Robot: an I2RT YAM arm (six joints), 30 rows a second.
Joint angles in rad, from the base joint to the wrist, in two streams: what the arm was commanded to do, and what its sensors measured. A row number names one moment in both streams.
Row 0, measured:
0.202 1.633 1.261 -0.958 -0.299 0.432
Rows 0 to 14, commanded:
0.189 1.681 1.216 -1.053 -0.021 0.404
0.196 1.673 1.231 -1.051 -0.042 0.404
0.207 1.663 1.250 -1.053 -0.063 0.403
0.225 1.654 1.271 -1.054 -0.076 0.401
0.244 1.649 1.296 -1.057 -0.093 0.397
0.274 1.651 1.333 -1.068 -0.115 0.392
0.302 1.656 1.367 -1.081 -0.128 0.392
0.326 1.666 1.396 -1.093 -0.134 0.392
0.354 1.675 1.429 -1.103 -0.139 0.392
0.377 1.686 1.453 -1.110 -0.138 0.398
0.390 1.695 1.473 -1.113 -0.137 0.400
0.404 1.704 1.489 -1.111 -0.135 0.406
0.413 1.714 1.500 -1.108 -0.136 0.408
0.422 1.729 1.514 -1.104 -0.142 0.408
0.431 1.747 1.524 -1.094 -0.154 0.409
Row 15, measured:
0.419 1.715 1.486 -1.087 -0.166 0.412
